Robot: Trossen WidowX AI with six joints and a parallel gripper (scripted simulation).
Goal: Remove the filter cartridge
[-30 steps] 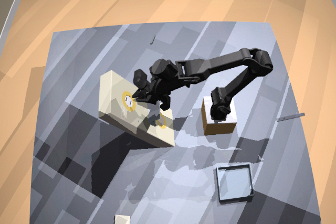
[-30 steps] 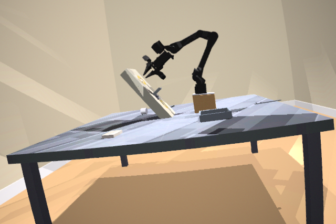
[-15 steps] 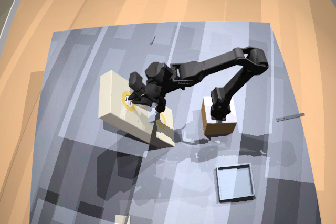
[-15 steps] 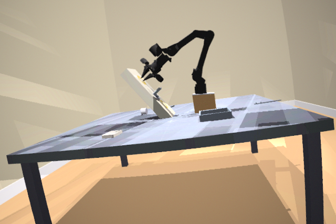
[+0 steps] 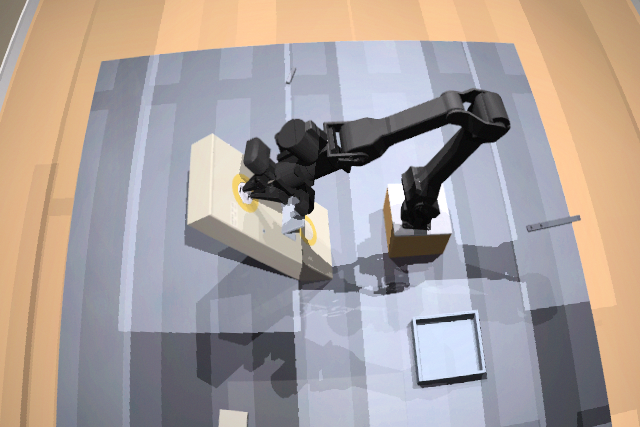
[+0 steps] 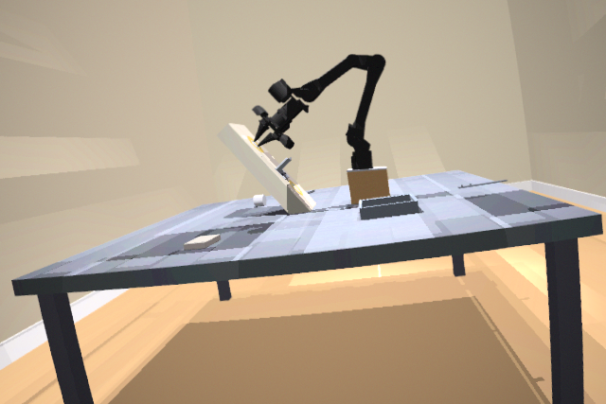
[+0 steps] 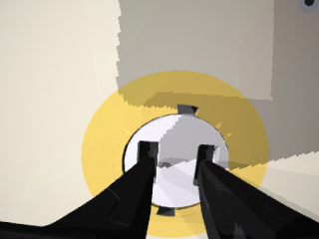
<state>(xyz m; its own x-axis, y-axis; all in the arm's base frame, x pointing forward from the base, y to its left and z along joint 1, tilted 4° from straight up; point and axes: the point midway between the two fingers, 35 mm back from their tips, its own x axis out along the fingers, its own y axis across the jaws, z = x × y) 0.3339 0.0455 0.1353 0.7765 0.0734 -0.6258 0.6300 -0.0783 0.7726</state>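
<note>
Now: gripper tip 20 mm short of the filter cartridge and 10 mm above it. From my gripper tip the other things lie so: service panel (30 mm behind, 90 mm below); then small cream block (10 mm ahead, 450 mm to the left, 240 mm below); then grey bracket (80 mm behind, 10 mm to the right, 100 mm below).
</note>
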